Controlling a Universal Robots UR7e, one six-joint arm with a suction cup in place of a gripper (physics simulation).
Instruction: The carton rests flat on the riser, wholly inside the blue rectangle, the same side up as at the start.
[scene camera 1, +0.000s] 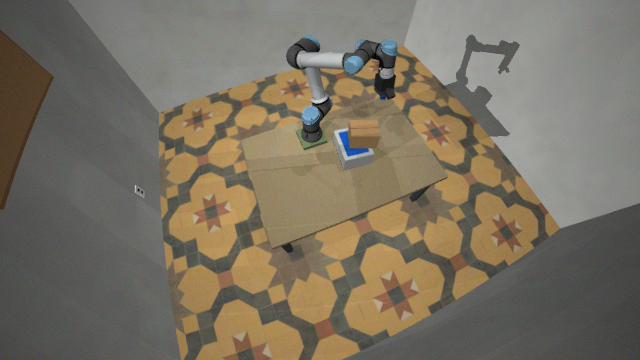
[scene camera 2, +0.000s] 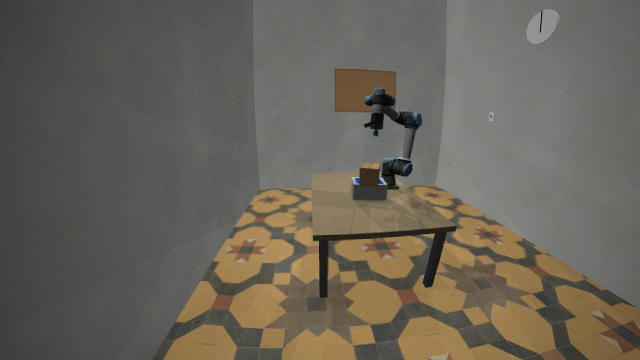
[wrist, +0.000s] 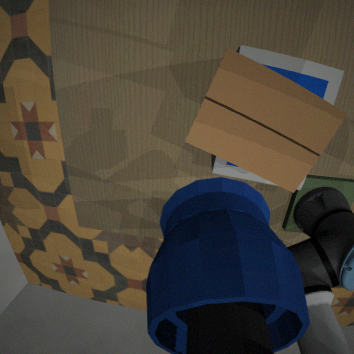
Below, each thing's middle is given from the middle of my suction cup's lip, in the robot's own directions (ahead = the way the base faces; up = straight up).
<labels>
Right now my suction cup is 1 cm short of the brown carton (scene camera 1: 362, 134), 7 cm to the left of it and 30 cm above it. Round my suction cup: grey riser (scene camera 1: 350, 158) (1 cm ahead, 13 cm to the right, 42 cm below).
</labels>
